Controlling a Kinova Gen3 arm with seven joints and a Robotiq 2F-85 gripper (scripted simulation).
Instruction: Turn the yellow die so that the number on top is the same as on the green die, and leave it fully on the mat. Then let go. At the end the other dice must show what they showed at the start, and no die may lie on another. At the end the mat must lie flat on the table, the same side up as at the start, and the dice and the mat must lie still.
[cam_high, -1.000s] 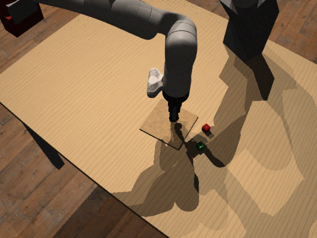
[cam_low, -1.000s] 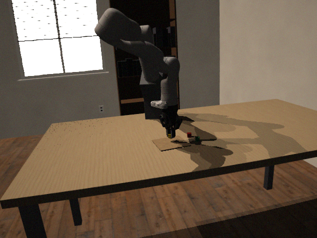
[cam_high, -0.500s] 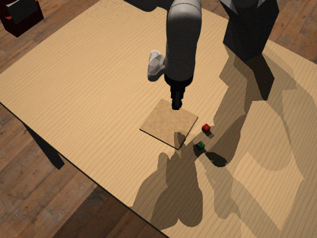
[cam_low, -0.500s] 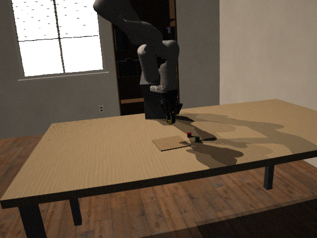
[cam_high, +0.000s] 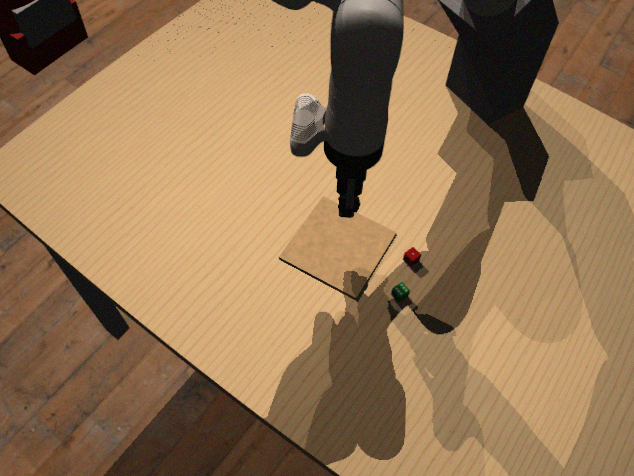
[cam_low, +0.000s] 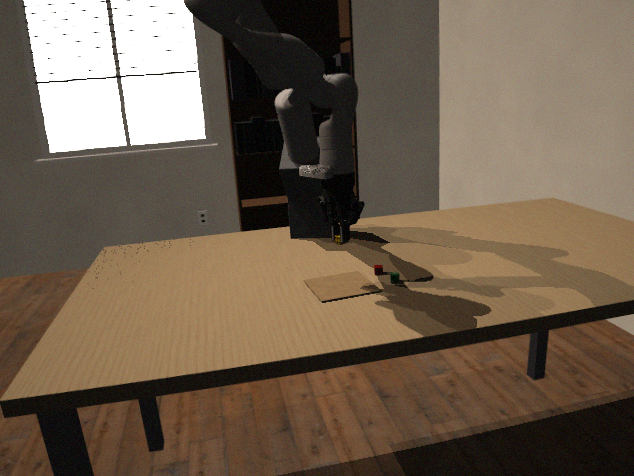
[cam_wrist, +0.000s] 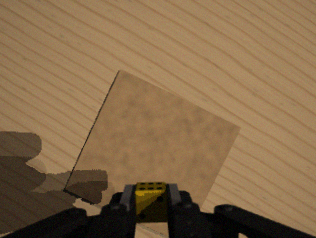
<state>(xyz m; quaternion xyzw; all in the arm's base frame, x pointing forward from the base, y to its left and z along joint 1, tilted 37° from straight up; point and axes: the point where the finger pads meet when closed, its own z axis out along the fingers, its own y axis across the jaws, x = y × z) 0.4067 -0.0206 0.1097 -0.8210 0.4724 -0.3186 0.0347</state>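
My gripper is now 1 cm to the left of the brown mat and 12 cm above it. The rest, counted from my hand: yellow die 1 cm below; red die 3 cm behind, 11 cm to the left, 12 cm below; green die 3 cm ahead, 12 cm to the left, 12 cm below.
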